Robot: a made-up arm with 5 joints. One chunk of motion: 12 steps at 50 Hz.
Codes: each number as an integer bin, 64 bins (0 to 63) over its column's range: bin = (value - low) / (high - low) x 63, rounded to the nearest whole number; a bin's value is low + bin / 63 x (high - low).
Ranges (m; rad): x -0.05..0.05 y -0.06..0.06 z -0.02..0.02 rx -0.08..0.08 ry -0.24..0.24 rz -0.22..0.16
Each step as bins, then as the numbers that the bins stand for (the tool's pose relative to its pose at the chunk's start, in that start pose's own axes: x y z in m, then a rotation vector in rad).
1 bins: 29 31 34 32 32 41
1 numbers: -0.0040 -0.0010 0.0016 0.0013 0.0038 0.0273
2 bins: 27 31 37 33 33 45
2 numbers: -0.0071 -0.0010 0.0035 0.0038 0.0114 0.0514
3 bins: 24 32 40 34 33 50
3 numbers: -0.0119 0.0010 0.0054 0.0063 0.0114 0.0816
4 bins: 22 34 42 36 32 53
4 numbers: -0.0151 0.0048 0.0067 0.0114 0.0038 0.0997
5 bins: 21 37 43 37 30 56
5 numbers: -0.0167 0.0105 0.0073 0.0140 -0.0114 0.1178
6 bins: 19 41 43 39 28 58
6 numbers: -0.0198 0.0181 0.0073 0.0190 -0.0267 0.1298
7 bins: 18 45 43 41 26 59
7 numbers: -0.0214 0.0257 0.0073 0.0241 -0.0419 0.1359
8 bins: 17 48 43 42 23 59
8 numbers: -0.0230 0.0314 0.0073 0.0267 -0.0648 0.1359
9 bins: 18 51 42 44 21 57
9 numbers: -0.0214 0.0371 0.0067 0.0317 -0.0800 0.1238
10 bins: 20 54 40 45 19 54
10 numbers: -0.0183 0.0429 0.0054 0.0343 -0.0952 0.1057
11 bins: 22 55 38 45 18 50
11 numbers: -0.0151 0.0448 0.0041 0.0343 -0.1029 0.0816
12 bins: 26 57 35 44 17 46
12 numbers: -0.0087 0.0486 0.0022 0.0317 -0.1105 0.0575
